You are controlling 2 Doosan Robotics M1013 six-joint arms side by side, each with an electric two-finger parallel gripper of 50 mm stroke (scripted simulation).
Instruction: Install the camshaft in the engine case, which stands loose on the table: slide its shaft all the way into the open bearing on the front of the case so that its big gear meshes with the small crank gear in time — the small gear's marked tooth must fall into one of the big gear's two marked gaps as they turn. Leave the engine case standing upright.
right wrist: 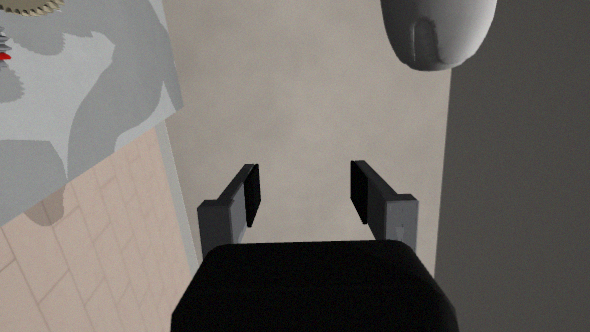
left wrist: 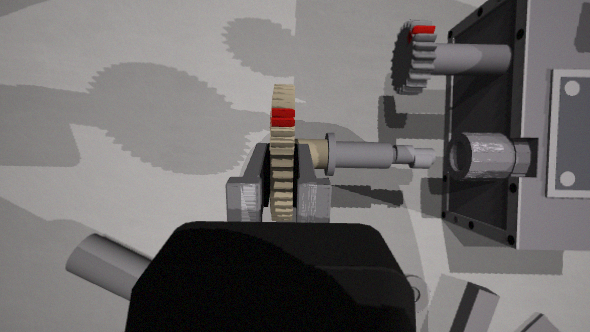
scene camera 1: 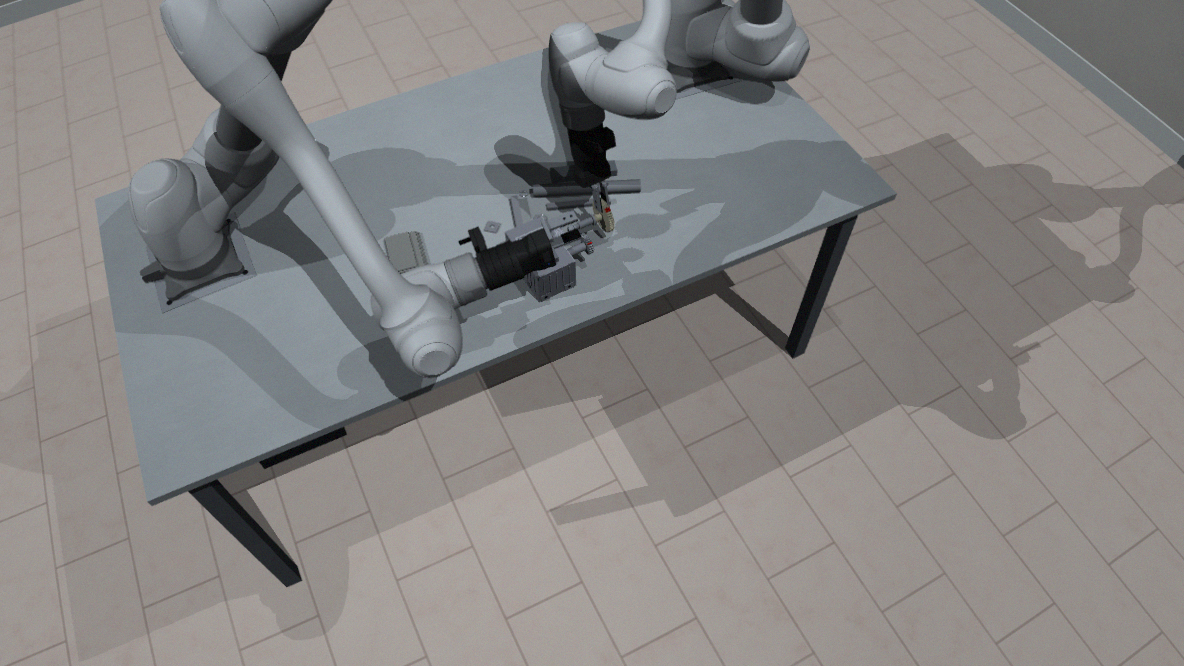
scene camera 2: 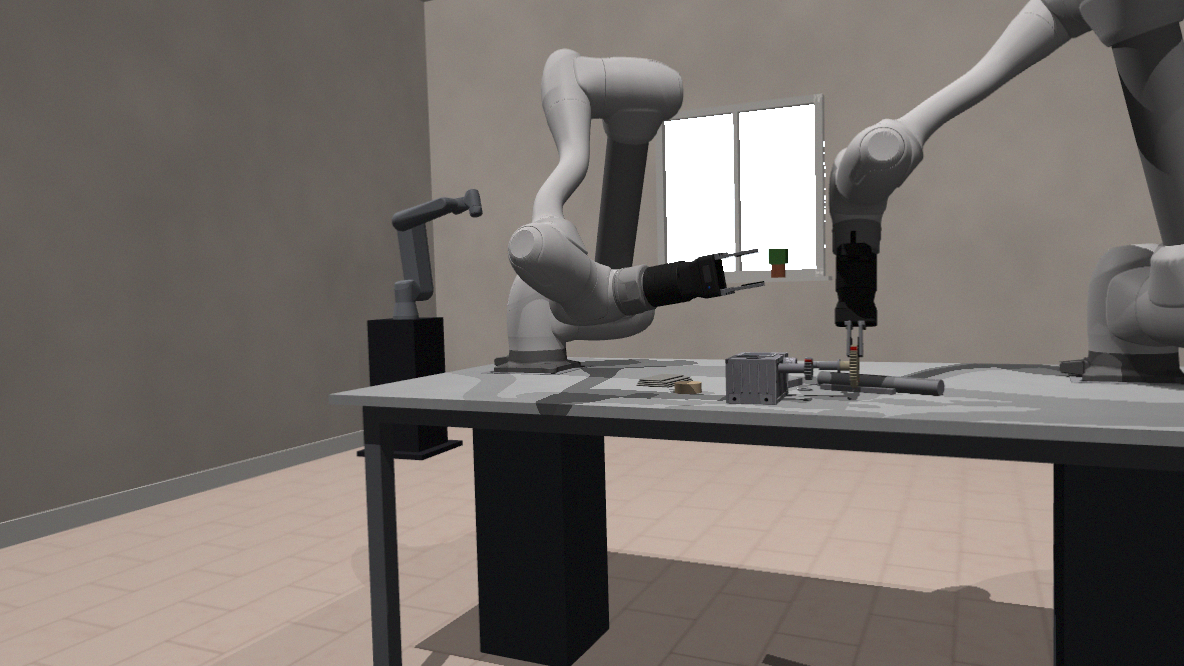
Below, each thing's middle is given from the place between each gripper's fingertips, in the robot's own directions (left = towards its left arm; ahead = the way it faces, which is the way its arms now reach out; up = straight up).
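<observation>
Ribbed plate stack (scene camera 1: 405, 250): 24 cm below my right hand (scene camera 2: 759, 267), 26 cm to the right of it, 31 cm behind it. Small crank gear (left wrist: 414, 54): 18 cm below my right hand, 8 cm behind it, 9 cm to the left of it.
Ribbed plate stack, from my left hand: 9 cm below, 42 cm to the right, 16 cm behind. Small crank gear, from my left hand: 3 cm below, 7 cm ahead, 7 cm to the right.
</observation>
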